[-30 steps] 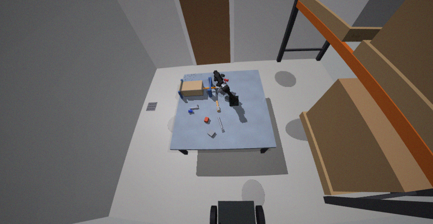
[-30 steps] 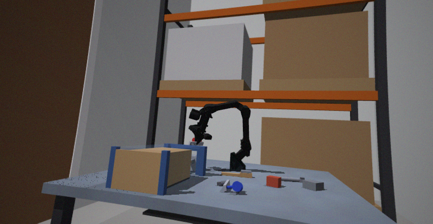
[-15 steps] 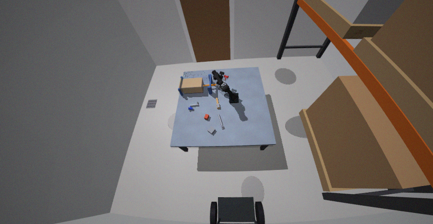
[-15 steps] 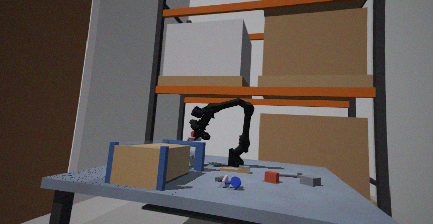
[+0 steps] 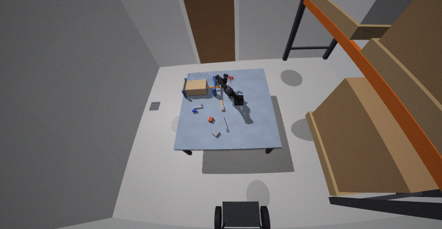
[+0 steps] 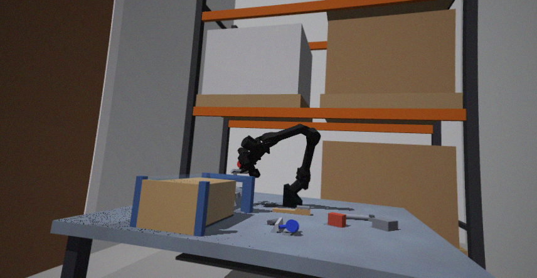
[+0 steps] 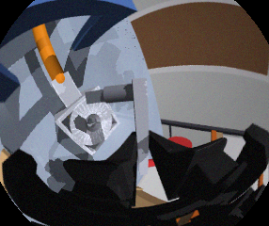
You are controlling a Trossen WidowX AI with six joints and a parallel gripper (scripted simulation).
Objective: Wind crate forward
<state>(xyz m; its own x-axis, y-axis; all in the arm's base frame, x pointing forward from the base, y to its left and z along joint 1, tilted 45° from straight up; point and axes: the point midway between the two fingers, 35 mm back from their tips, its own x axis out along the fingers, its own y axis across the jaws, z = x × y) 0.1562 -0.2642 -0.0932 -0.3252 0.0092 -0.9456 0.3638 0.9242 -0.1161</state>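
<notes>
My gripper tip is now 60 mm past the red knob and 30 mm below it. Round my gripper tip: blue frame 170 mm ahead, 70 mm below; winch handle 10 mm behind, 10 mm above; grey winch 10 mm to the left, 140 mm below.
</notes>
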